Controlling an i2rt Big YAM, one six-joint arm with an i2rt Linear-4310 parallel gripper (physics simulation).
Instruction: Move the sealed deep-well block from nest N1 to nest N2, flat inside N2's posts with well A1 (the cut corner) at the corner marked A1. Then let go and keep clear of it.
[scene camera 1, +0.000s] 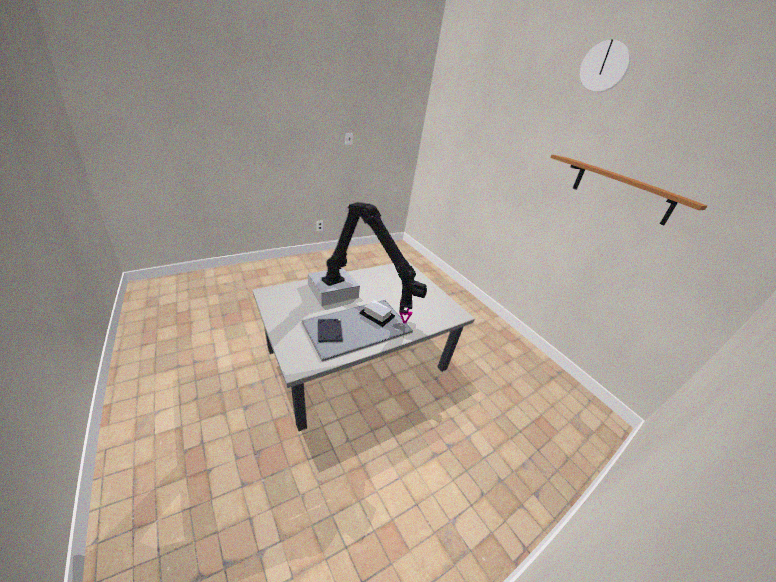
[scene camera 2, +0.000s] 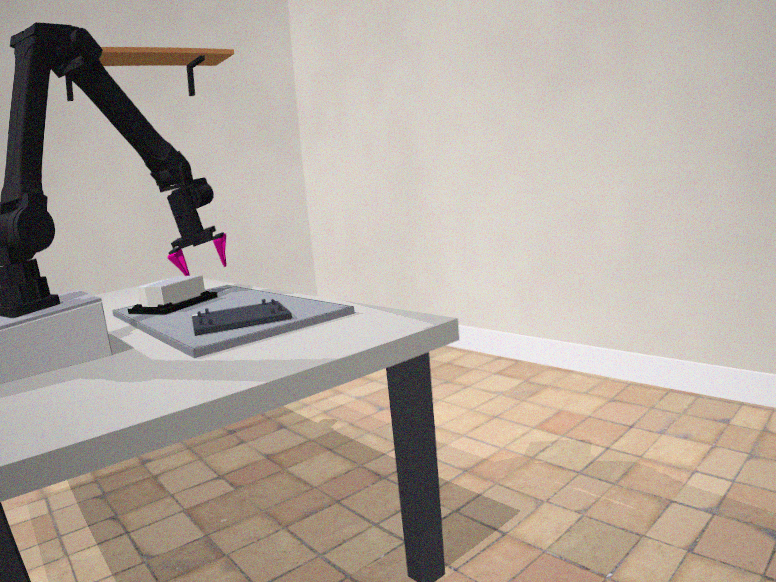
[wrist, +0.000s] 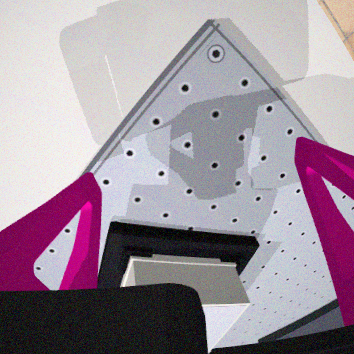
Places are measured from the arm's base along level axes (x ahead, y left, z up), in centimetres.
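Pixels of known places: gripper, fingertip midpoint: (scene camera 1: 404, 319) (scene camera 2: 207, 272) (wrist: 193, 165); arm's base at its link origin: (scene camera 1: 333, 280) (scene camera 2: 28, 309).
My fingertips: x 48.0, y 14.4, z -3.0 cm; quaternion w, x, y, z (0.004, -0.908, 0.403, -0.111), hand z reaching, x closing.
For each thing: its top centre in the pictures, then the offset to it from my fingertips. Level surfaces: height alone.
- white deep-well block at its top centre: (wrist: 170, 346) (scene camera 2: 169, 281) (scene camera 1: 378, 307) dx -14.6, dy -6.8, dz +1.0 cm
- black nest at its top centre: (wrist: 163, 308) (scene camera 2: 172, 297) (scene camera 1: 377, 312) dx -14.6, dy -6.8, dz -2.5 cm
- grey perforated board at its top centre: (wrist: 272, 303) (scene camera 2: 214, 308) (scene camera 1: 357, 325) dx -13.7, dy -21.5, dz -4.3 cm
- light table at its surface level: dz -5.6 cm
The white deep-well block (scene camera 1: 377, 309) (scene camera 2: 178, 291) (wrist: 190, 280) sits in the black nest (scene camera 1: 381, 322) (scene camera 2: 148, 310) (wrist: 185, 236). The other nest (scene camera 1: 329, 330) (scene camera 2: 241, 318) (wrist: 320, 322) is dark grey, with short posts and no block on it. My gripper (scene camera 1: 405, 321) (scene camera 2: 206, 270) (wrist: 193, 165) has magenta fingers. It is open and empty, above the board beyond the block's end, apart from the block. In the wrist view the gripper body hides much of the block. The cut corner and the A1 mark cannot be made out.
Both nests stand on a grey perforated board (scene camera 1: 351, 344) (scene camera 2: 325, 310) (wrist: 230, 70) on the light table (scene camera 1: 278, 313) (scene camera 2: 156, 400). The arm's base stands on a grey box (scene camera 1: 338, 293) (scene camera 2: 56, 341) beside the board. A wooden shelf (scene camera 1: 626, 181) (scene camera 2: 162, 57) is on the wall.
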